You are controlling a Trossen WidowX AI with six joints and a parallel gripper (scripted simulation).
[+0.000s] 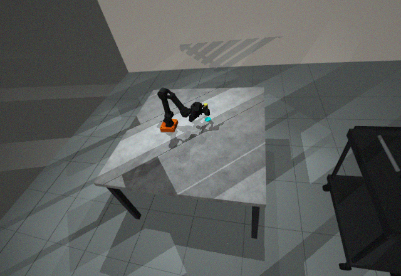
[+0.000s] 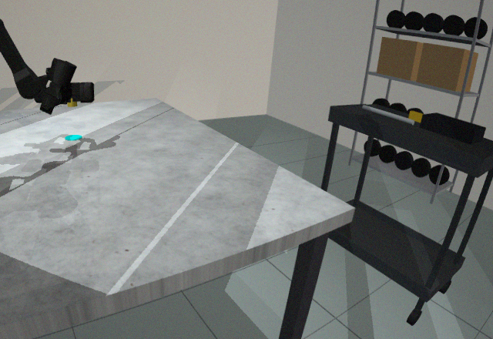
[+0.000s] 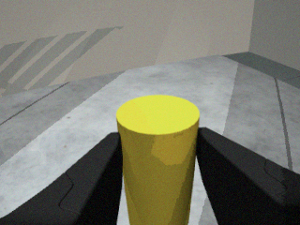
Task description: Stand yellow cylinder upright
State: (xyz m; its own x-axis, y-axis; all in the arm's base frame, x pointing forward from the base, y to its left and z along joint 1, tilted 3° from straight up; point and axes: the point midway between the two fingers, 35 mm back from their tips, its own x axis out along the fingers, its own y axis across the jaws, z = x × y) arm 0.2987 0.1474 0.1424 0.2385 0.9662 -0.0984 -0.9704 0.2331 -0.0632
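The cyan circle is 17 cm below my gripper tip. Also, from my gripper tip: yellow tall cylinder 2 cm below.
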